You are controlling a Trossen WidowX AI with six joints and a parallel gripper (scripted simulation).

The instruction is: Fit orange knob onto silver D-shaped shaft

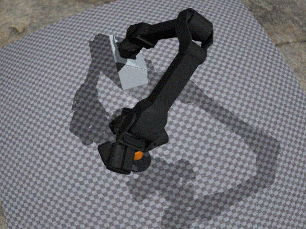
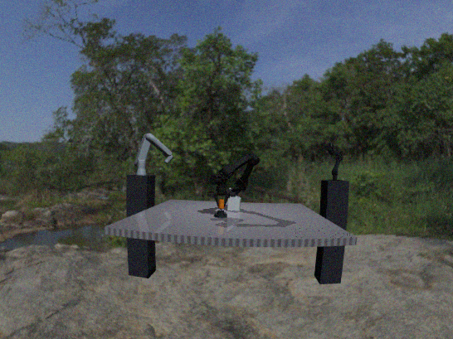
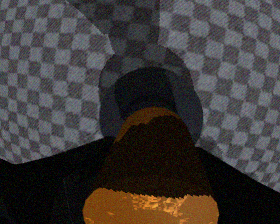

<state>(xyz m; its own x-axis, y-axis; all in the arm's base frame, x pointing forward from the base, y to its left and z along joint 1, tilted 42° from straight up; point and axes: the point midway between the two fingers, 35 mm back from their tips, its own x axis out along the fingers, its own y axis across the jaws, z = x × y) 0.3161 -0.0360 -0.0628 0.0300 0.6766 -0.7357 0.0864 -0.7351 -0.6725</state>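
The round dark pedestal lies 40 mm below my gripper tip. Round my gripper tip: orange knob 30 mm above.
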